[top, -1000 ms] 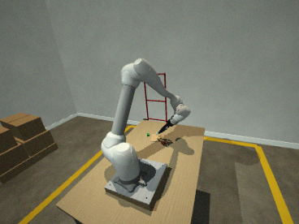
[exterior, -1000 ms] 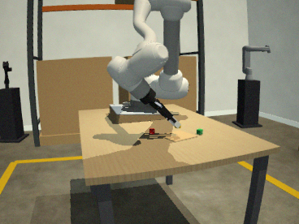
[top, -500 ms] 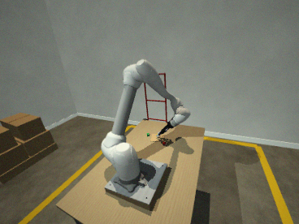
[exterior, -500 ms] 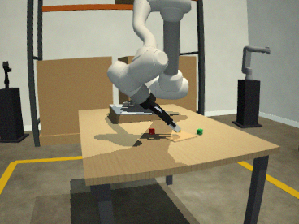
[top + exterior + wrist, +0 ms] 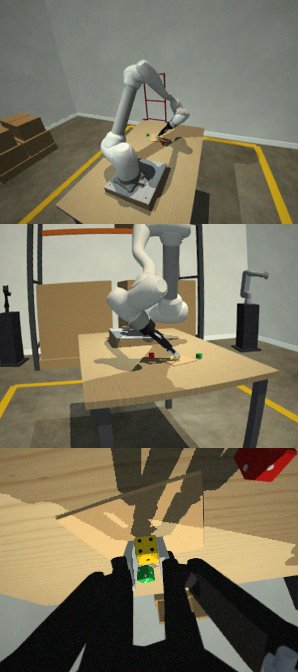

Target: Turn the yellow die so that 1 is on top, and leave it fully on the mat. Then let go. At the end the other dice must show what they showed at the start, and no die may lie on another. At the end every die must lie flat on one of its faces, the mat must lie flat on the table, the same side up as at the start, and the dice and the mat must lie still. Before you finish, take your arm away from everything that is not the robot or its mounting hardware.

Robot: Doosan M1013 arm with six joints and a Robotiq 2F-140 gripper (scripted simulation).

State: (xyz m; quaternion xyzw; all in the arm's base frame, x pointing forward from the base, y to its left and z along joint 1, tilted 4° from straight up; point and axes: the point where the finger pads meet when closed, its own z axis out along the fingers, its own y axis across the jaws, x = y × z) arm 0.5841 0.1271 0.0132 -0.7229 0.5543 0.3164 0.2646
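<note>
Right now my hand is 2 cm to the right of the yellow die, 2 cm above it and 1 cm past it. Round my hand: green die: 14 cm to the left, 3 cm below, 2 cm behind; then tan mat: 4 cm below, 2 cm to the left, 1 cm behind; then red die: 10 cm to the right, 7 cm behind, 3 cm below.
</note>
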